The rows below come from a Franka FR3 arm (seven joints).
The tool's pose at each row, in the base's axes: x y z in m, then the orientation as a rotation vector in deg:
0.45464 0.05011 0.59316 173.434 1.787 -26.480
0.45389 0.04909 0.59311 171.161 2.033 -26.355
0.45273 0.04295 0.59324 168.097 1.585 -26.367
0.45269 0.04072 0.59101 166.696 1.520 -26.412
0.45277 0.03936 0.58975 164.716 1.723 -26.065
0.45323 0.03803 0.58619 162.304 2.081 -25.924
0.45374 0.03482 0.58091 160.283 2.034 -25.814
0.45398 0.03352 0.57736 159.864 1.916 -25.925
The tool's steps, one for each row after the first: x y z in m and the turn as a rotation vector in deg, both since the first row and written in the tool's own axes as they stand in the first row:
-0.00071 0.00099 0.00035 -2.263 -0.161 0.160
-0.00190 0.00708 0.00107 -5.215 -0.523 0.878
-0.00130 0.00913 0.00339 -6.571 -0.715 1.114
-0.00085 0.01040 0.00468 -8.579 -0.706 1.268
0.00064 0.01147 0.00803 -10.991 -0.883 1.362
0.00268 0.01429 0.01317 -12.978 -1.049 1.675
0.00395 0.01532 0.01658 -13.358 -1.179 1.809

